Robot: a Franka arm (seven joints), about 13 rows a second.
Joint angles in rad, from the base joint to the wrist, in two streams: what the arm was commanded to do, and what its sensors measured. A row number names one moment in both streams.
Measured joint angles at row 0:
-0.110 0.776 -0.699 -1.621 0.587 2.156 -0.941
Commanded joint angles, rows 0 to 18:
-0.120 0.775 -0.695 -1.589 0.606 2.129 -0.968
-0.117 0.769 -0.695 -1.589 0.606 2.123 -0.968
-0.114 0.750 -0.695 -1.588 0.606 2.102 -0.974
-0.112 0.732 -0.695 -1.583 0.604 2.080 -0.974
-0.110 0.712 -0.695 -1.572 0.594 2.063 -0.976
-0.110 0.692 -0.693 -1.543 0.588 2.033 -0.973
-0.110 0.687 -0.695 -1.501 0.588 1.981 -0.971
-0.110 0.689 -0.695 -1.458 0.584 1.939 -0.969
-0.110 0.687 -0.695 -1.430 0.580 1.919 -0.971
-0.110 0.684 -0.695 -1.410 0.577 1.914 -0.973
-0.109 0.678 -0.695 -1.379 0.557 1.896 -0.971
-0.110 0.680 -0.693 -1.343 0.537 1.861 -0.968
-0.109 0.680 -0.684 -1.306 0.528 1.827 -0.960
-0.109 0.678 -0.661 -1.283 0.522 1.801 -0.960
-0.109 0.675 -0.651 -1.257 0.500 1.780 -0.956
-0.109 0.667 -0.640 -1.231 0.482 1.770 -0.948
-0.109 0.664 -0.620 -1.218 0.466 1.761 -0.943
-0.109 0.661 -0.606 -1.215 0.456 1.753 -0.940
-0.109 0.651 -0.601 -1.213 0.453 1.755 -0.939
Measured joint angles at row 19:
-0.098 0.672 -0.622 -1.228 0.476 1.782 -0.950
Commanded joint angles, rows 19 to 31:
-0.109 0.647 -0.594 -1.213 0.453 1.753 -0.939
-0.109 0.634 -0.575 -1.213 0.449 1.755 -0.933
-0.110 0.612 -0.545 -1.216 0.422 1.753 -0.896
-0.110 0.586 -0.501 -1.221 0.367 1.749 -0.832
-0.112 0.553 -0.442 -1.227 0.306 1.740 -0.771
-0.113 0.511 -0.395 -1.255 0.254 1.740 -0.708
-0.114 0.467 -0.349 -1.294 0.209 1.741 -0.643
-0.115 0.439 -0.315 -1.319 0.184 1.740 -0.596
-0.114 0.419 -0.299 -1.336 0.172 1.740 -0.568
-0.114 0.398 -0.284 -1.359 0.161 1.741 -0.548
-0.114 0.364 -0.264 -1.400 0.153 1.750 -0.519
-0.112 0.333 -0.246 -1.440 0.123 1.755 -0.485
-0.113 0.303 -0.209 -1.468 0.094 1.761 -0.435
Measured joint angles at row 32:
-0.104 0.398 -0.270 -1.357 0.146 1.738 -0.510
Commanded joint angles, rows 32 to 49:
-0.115 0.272 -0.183 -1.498 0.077 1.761 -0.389
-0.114 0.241 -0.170 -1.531 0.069 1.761 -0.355
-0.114 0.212 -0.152 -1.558 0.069 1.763 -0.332
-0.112 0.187 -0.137 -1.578 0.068 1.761 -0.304
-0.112 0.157 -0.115 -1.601 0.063 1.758 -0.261
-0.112 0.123 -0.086 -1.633 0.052 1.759 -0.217
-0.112 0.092 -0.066 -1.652 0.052 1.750 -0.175
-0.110 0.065 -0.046 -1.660 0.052 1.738 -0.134
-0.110 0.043 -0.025 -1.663 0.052 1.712 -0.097
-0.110 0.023 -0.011 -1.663 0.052 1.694 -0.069
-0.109 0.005 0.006 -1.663 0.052 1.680 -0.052
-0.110 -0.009 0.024 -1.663 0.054 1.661 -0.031
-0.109 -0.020 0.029 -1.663 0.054 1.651 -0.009
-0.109 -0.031 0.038 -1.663 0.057 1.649 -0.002
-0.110 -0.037 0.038 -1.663 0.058 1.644 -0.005
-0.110 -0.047 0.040 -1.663 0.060 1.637 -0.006
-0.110 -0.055 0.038 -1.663 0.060 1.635 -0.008
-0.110 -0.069 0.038 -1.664 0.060 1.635 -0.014
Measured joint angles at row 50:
-0.103 -0.023 0.032 -1.637 0.069 1.644 -0.020
